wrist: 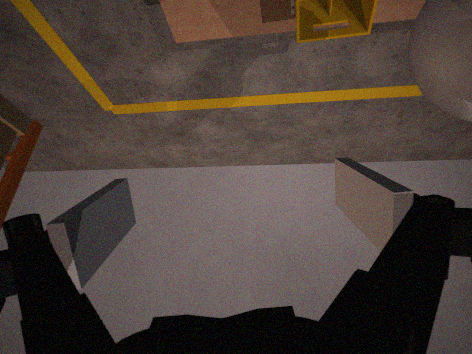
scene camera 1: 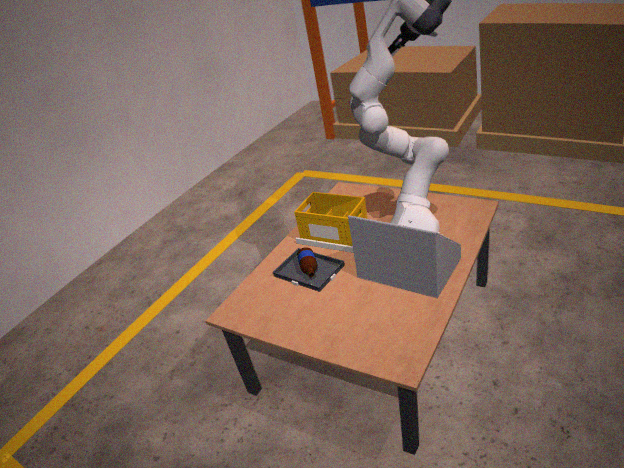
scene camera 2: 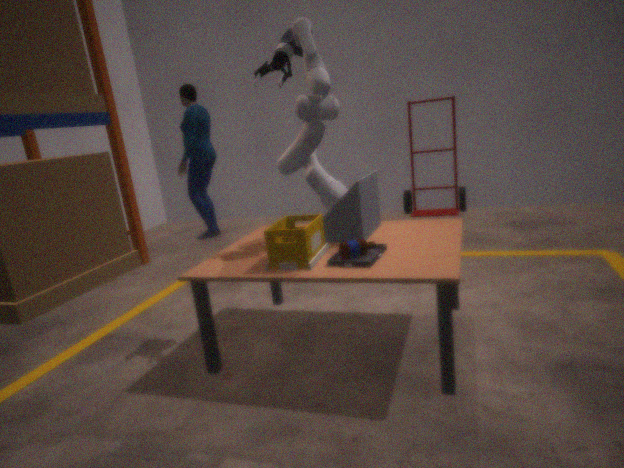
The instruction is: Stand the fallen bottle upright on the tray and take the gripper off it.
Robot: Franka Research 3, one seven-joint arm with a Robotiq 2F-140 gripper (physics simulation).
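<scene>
The brown bottle (scene camera 1: 307, 263) (scene camera 2: 355, 246) with a blue band lies on its side on the dark tray (scene camera 1: 328, 266) (scene camera 2: 347, 262). In scene camera 1 its neck points toward the near side of the tray. My gripper (scene camera 1: 392, 50) (scene camera 2: 269, 79) (wrist: 232, 191) is open and empty. It is high above the table, far from the bottle and tilted sideways. In the wrist view the wall shows between its wide-spread fingers. Neither bottle nor tray shows in the wrist view.
A yellow crate (scene camera 1: 332, 221) (scene camera 2: 287, 246) (wrist: 305, 30) stands beside the tray, with a white strip (scene camera 1: 322, 244) between them. A grey angled panel (scene camera 1: 393, 256) (scene camera 2: 367, 206) stands between tray and arm base. A person (scene camera 2: 199, 136) is behind the table. An orange rack post (scene camera 1: 318, 65) (scene camera 2: 118, 161) stands beyond.
</scene>
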